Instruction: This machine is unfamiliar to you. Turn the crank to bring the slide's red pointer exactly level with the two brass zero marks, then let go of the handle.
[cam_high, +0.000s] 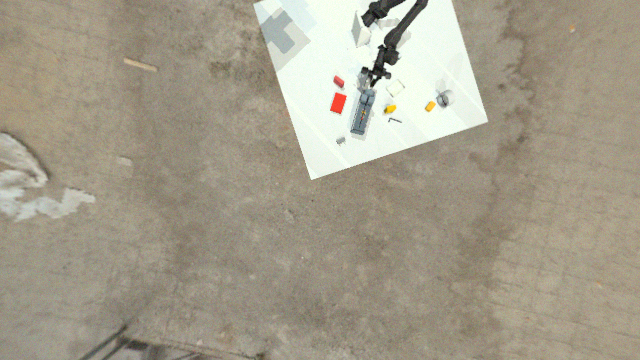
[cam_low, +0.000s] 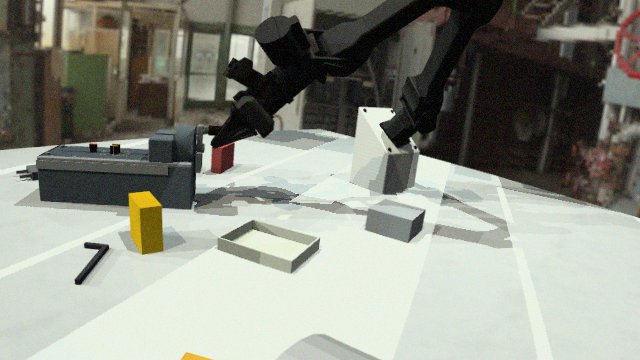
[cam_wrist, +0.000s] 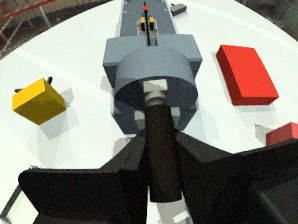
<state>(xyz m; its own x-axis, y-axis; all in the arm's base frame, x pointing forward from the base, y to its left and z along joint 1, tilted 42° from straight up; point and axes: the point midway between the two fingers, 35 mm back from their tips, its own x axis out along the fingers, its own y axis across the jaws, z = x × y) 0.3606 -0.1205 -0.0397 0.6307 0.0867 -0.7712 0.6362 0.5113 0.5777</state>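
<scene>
The dark crank handle is 20 mm above my gripper tip, 10 mm to the left of it and 10 mm behind it. The rest, counted from my gripper tip: red pointer 150 mm ahead, 140 mm to the right, 10 mm below; shallow grey tray 190 mm to the left, 90 mm below, 50 mm ahead; yellow block 170 mm ahead, 80 mm to the left, 70 mm below.
</scene>
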